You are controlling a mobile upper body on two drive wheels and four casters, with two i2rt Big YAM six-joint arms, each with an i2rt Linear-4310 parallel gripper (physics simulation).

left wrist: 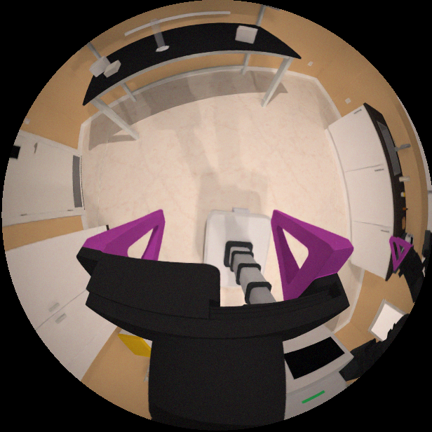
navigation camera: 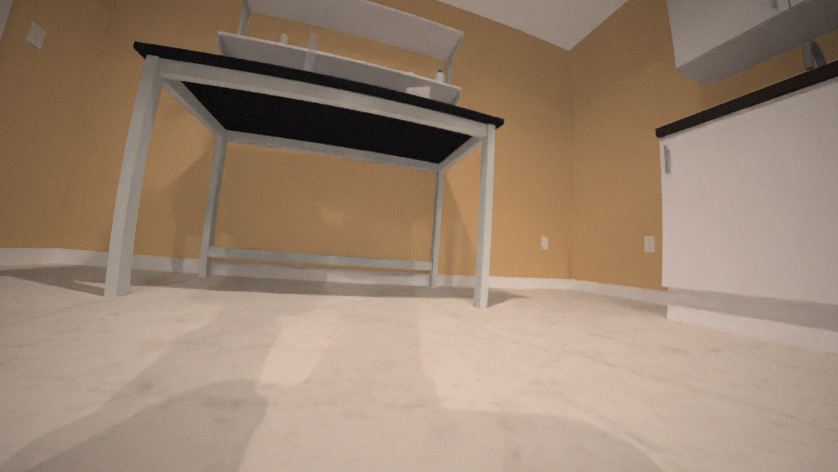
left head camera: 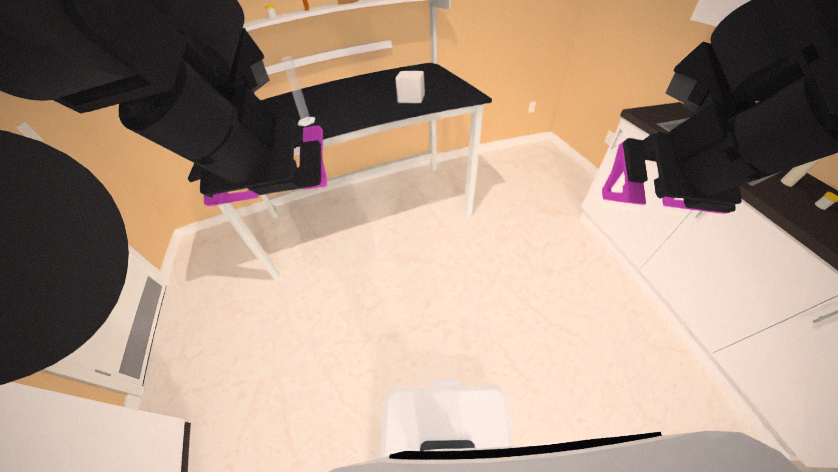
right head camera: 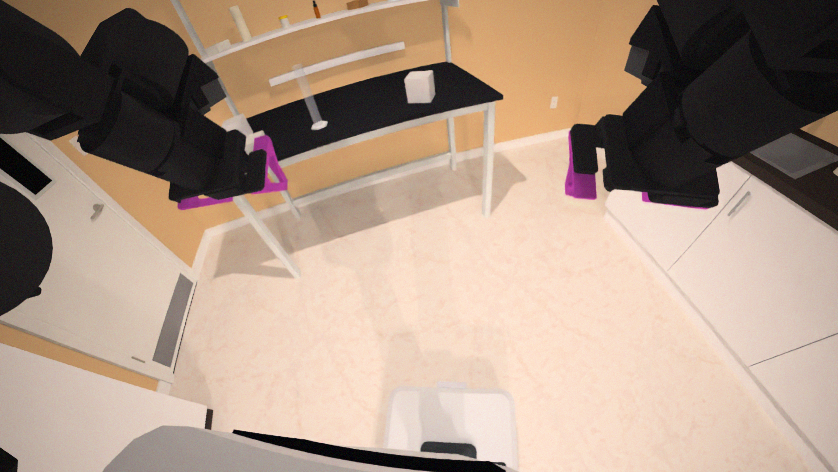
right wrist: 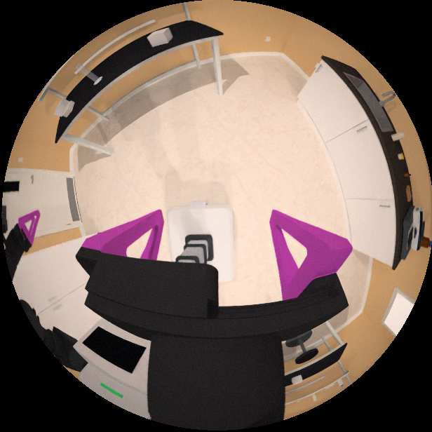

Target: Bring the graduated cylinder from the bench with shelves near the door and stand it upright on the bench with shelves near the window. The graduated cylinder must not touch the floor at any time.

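Places are measured from the left arm's base along level axes (x ahead, y left, z up), in metres.
Pixels of known places: left gripper, fingertip midpoint: point(left head camera: 290, 186) point(right head camera: 258, 191); right gripper, fingertip midpoint: point(left head camera: 634, 197) point(right head camera: 605, 192).
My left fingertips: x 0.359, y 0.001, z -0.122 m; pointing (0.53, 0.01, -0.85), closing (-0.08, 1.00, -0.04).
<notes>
For each thing: its middle in the pictures, then the offset to it from my left fingertips.
- clear graduated cylinder, body centre: point(left head camera: 297, 91) point(right head camera: 308, 97) point(navigation camera: 309, 65) dy +0.425, dx +0.992, dz -0.213 m
- white box, body centre: point(left head camera: 410, 86) point(right head camera: 420, 86) point(navigation camera: 419, 105) dy -0.094, dx +1.179, dz -0.309 m
The clear graduated cylinder point(left head camera: 297, 93) point(right head camera: 309, 96) point(left wrist: 159, 37) point(right wrist: 90, 75) point(navigation camera: 310, 52) stands upright on the black top of the bench near the door point(left head camera: 357, 96) point(right head camera: 363, 99) point(left wrist: 200, 37) point(right wrist: 125, 55) point(navigation camera: 322, 85). My left gripper point(left head camera: 275, 175) point(right head camera: 234, 187) point(left wrist: 217, 215) is open and empty, in front of that bench and apart from the cylinder. My right gripper point(left head camera: 659, 190) point(right head camera: 621, 187) point(right wrist: 216, 215) is open and empty, farther right. The bench near the window point(right wrist: 325, 365) shows at the lower right of the right wrist view.
A white box point(left head camera: 409, 86) point(right head camera: 419, 86) point(left wrist: 246, 34) point(right wrist: 160, 37) stands right of the cylinder. Smaller white boxes point(left wrist: 111, 68) stand at the bench's left end. The door point(right head camera: 93, 234) is at left, white base cabinets point(left head camera: 733, 281) point(navigation camera: 750, 193) at right. A stool point(right wrist: 306, 356) stands by the other bench.
</notes>
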